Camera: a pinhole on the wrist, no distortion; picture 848 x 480 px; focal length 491.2 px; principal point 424.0 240.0 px. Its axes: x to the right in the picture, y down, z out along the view. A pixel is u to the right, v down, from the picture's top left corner.
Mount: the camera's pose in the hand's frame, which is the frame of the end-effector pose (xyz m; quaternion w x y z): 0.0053 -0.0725 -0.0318 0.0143 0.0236 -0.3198 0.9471
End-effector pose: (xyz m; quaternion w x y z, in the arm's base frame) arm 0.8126 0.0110 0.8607 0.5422 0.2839 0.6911 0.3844
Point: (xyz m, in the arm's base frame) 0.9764 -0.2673 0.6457
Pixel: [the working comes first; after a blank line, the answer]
In the camera's frame: 0.1623 0.1232 0.2756

713 459
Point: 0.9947 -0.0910 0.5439
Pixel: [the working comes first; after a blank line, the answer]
In the camera's frame: -0.0258 0.0655 0.3312

386 337
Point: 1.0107 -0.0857 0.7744
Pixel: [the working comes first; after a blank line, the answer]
In the camera's frame: 0.0980 -0.0790 0.2000

665 46
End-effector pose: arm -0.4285 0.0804 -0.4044 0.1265 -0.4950 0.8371 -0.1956
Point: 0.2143 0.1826 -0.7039
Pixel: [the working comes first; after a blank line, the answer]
In the camera's frame: 0.4223 -0.1117 0.5645

791 143
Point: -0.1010 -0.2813 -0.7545
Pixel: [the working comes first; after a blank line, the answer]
In the camera's frame: -0.1345 -0.1956 0.5523

304 66
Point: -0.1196 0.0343 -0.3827
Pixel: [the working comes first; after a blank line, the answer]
In the camera's frame: 0.1182 0.0732 0.2328

673 394
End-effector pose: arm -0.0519 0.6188 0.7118 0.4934 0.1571 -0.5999 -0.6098
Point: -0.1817 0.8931 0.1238
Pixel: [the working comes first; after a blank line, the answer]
In the camera's frame: 0.3998 0.2768 0.3802

outside the picture
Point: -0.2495 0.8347 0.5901
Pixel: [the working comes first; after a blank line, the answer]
In the camera's frame: 0.1472 -0.1081 0.2641

698 39
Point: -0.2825 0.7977 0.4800
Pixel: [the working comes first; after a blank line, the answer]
In the camera's frame: 0.1442 -0.0009 0.3196

646 239
